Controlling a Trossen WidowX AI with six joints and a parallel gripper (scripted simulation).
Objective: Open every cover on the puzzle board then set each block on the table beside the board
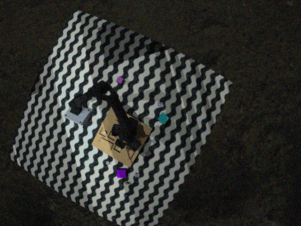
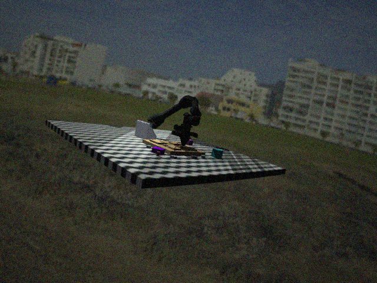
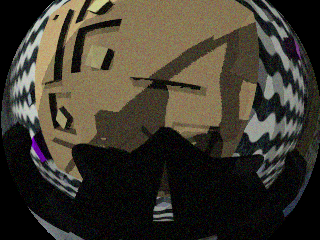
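The tan puzzle board is 30 mm behind my gripper tip and 60 mm to the right of it. Also, from my gripper tip: grey bit 130 mm ahead, 230 mm to the left, 20 mm below; teal block 170 mm ahead, 160 mm to the left; purple block 60 mm ahead, 280 mm to the right, 10 mm below.
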